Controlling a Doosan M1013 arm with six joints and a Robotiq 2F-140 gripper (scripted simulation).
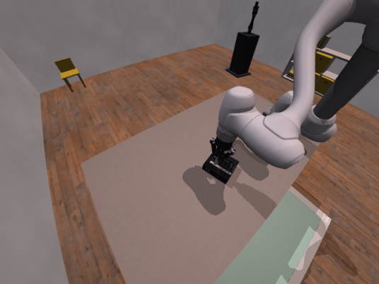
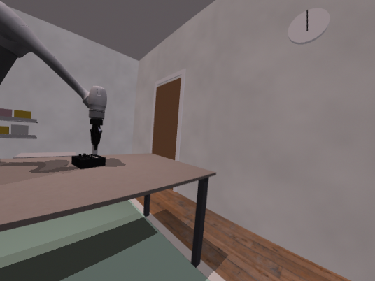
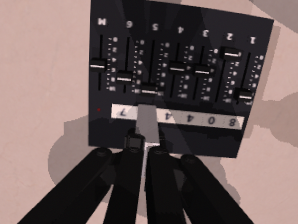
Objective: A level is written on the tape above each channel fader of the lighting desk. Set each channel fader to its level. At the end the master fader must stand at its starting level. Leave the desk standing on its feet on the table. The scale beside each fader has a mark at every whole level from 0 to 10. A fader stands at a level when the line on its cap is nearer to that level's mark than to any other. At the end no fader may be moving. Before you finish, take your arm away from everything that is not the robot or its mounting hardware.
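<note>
Right now my hand is 2 cm past the fader, 1 cm to the left of it and 4 cm above it. The rest, counted from my hand: master fader cap: 2 cm behind, 6 cm to the right, 4 cm below.
</note>
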